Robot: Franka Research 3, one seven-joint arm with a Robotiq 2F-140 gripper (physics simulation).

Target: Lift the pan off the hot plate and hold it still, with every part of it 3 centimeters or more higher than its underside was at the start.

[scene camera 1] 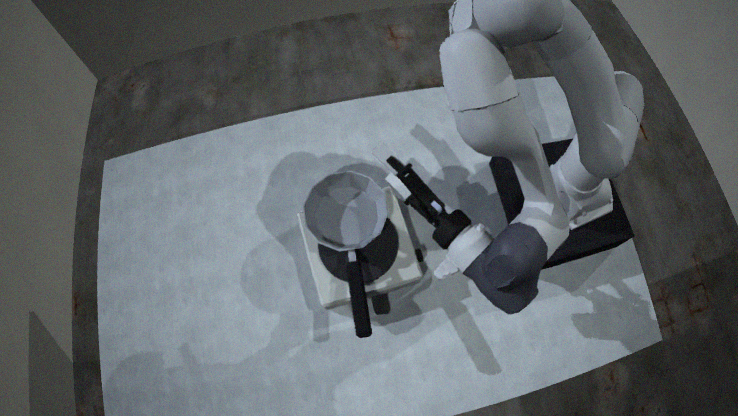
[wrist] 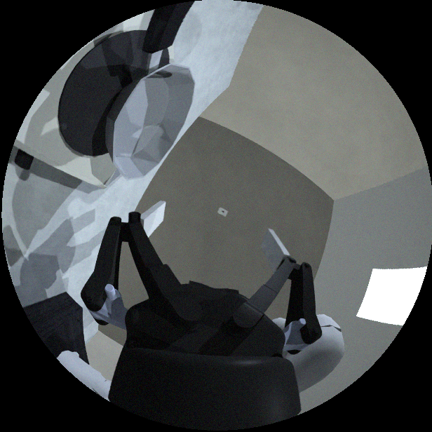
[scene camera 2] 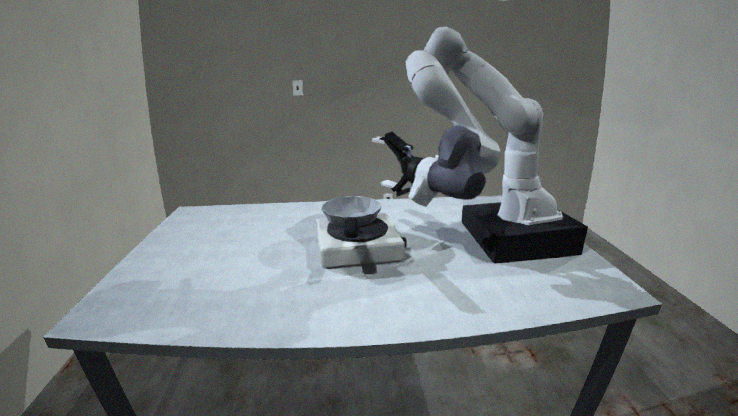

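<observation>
The grey pan (scene camera 1: 345,210) (scene camera 2: 351,209) (wrist: 152,122) sits shifted toward the back-left of the black heating disc (scene camera 1: 385,253) (scene camera 2: 335,232) (wrist: 82,105) of the cream hot plate (scene camera 1: 405,258) (scene camera 2: 338,255). Much of the disc shows beside it. In the wrist view the pan stands at a slant to the disc; whether it touches the hot plate I cannot tell. Its black handle (scene camera 1: 360,299) (scene camera 2: 351,227) (wrist: 167,25) points toward the table's front. My gripper (scene camera 1: 393,173) (scene camera 2: 383,161) (wrist: 215,224) is open and empty, right of the pan and above its rim, fingers one above the other.
The arm's black base block (scene camera 1: 589,242) (scene camera 2: 542,245) stands at the table's right. The hot plate's dark knob (scene camera 1: 419,254) (scene camera 2: 404,241) (wrist: 23,159) is on its right side. The white table (scene camera 1: 180,258) (scene camera 2: 206,310) carries broad shadows.
</observation>
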